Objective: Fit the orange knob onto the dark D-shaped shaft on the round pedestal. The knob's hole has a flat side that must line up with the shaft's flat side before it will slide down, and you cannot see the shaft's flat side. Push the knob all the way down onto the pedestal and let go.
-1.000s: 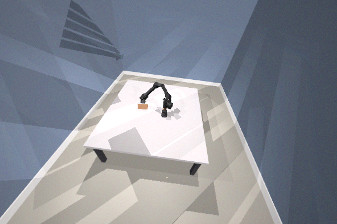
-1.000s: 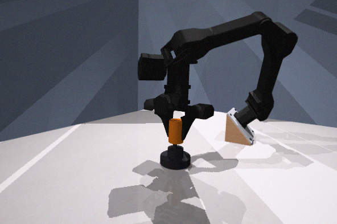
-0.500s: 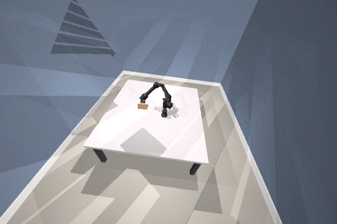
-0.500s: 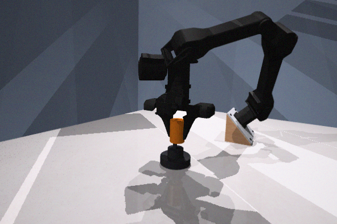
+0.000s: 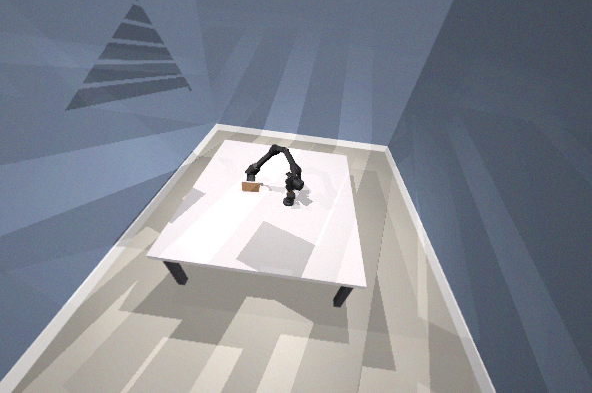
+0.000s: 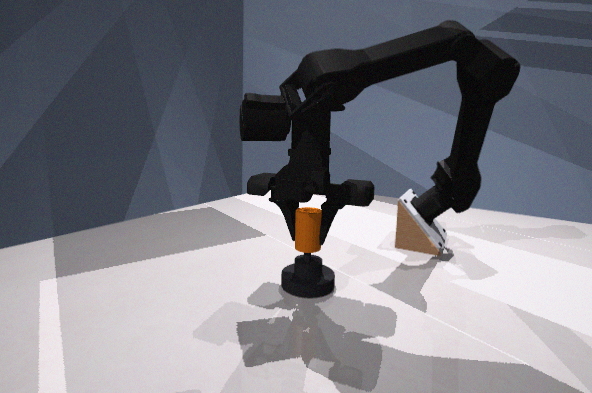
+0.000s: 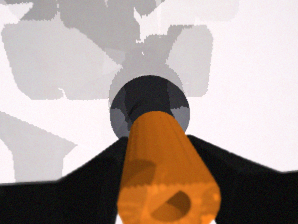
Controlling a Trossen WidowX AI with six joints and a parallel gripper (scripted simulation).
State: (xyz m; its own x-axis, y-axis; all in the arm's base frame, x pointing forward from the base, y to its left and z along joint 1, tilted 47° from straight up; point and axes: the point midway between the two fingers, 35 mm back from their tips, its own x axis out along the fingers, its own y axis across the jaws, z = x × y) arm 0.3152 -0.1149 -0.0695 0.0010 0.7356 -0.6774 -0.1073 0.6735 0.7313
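My gripper tip is now 2 cm below the orange knob.
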